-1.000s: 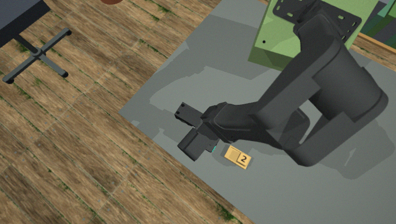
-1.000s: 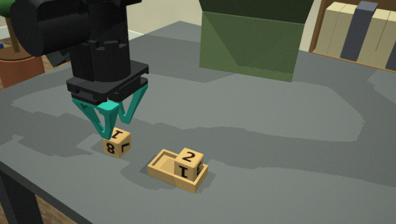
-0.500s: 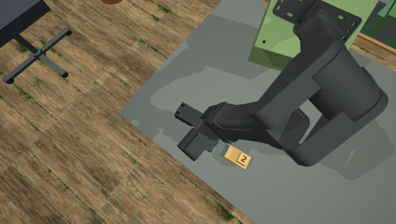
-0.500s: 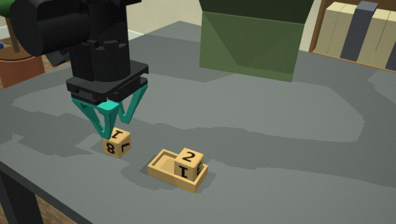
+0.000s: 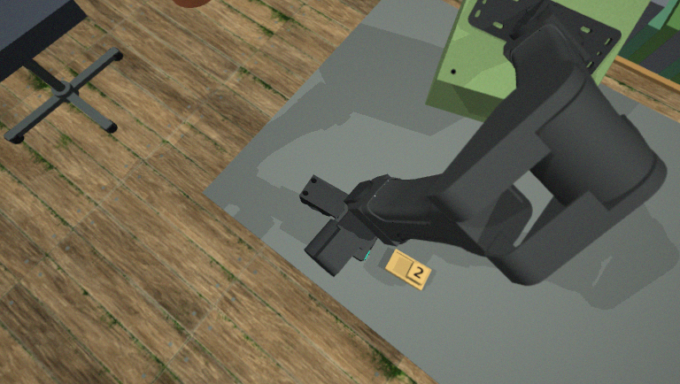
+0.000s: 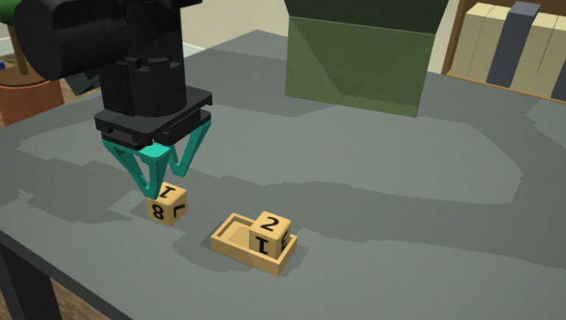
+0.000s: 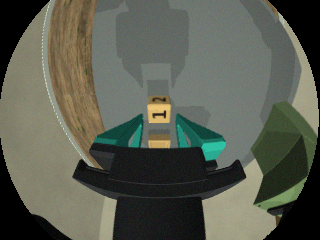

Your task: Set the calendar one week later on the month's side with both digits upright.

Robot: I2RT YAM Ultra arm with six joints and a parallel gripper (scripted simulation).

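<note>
Now: hand 1 cm past the tray, 11 cm to the right of it and 4 cm above it.
</note>
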